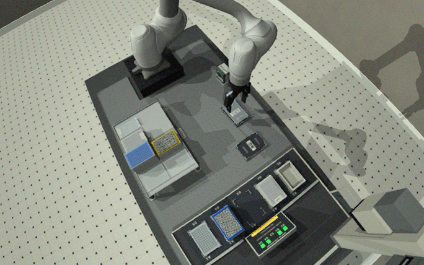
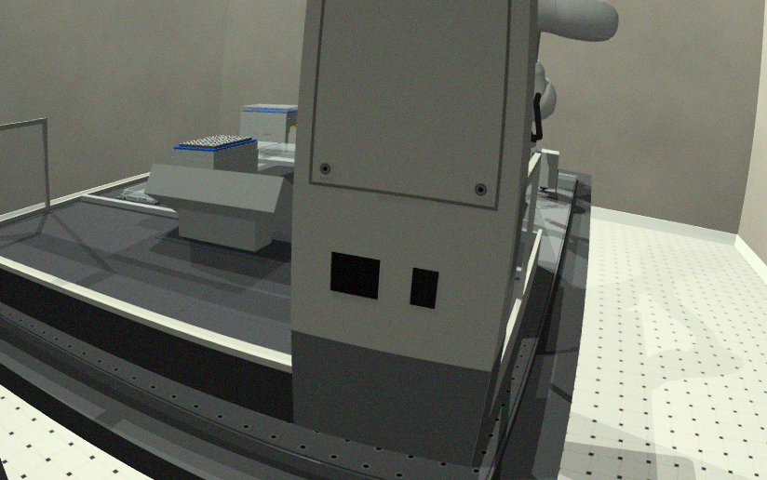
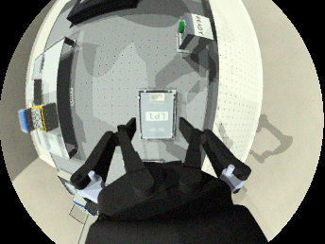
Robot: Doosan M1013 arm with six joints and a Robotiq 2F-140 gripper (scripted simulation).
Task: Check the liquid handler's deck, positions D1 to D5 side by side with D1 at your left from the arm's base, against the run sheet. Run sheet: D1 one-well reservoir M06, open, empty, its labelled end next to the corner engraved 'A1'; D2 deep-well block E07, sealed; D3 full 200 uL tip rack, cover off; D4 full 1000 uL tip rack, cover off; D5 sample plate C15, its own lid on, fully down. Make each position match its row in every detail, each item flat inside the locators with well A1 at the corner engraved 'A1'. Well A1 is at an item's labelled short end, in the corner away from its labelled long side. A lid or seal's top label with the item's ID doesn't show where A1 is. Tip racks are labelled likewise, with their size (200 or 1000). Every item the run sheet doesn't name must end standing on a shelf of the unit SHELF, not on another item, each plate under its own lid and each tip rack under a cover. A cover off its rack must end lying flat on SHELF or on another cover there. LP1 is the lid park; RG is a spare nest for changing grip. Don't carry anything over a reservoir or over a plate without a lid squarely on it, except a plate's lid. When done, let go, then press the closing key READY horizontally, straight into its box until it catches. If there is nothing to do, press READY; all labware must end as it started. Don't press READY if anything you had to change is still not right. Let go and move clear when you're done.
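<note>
My gripper is now 9 cm above the flat lid. The rest, counted from my hand: ready key box (22 cm behind, 7 cm to the left, 4 cm below); then spare nest (20 cm ahead, 10 cm below, 5 cm to the right); then yellow-rimmed tip rack (40 cm to the right, 3 cm behind).
</note>
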